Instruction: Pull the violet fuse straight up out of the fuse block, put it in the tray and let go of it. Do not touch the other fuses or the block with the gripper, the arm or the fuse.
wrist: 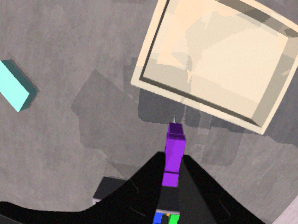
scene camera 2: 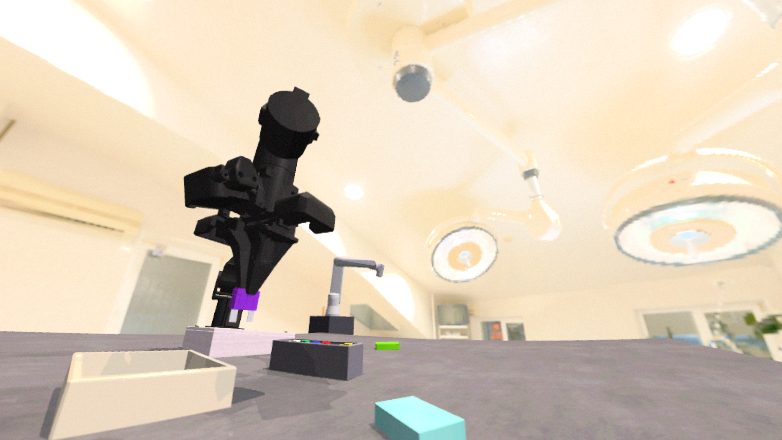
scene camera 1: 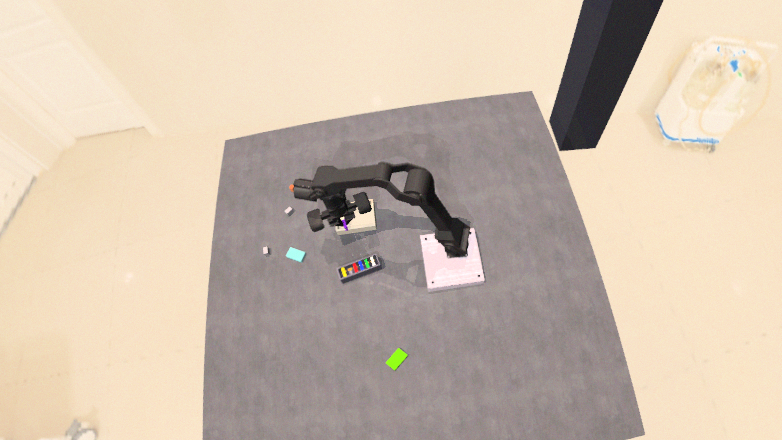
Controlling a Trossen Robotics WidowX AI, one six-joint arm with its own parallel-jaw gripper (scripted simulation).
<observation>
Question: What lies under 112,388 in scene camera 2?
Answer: A cream tray.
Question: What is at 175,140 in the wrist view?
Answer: A violet fuse.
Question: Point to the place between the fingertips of my gripper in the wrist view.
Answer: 172,160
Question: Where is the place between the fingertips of my gripper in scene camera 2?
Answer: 247,294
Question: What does my gripper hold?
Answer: A violet fuse.
</observation>
